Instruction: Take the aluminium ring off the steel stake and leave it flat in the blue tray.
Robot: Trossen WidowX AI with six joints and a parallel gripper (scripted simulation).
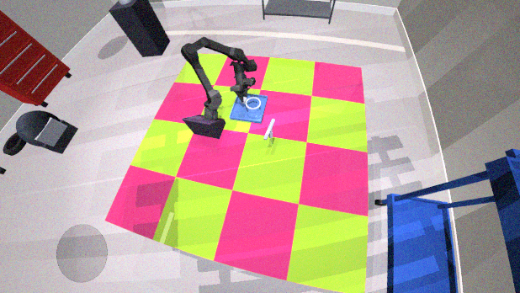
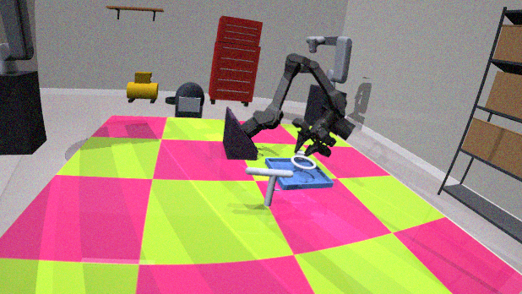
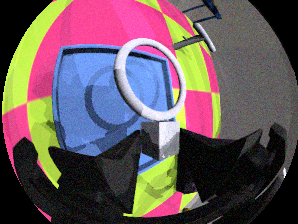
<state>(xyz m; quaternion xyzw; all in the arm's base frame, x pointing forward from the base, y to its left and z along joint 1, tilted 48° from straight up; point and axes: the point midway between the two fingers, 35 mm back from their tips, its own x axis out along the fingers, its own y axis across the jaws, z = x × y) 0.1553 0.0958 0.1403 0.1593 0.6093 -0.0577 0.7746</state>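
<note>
My gripper tip is 5 cm short of the aluminium ring and 1 cm to the left of it. Round my gripper tip: blue tray (2 cm ahead, 6 cm below).
</note>
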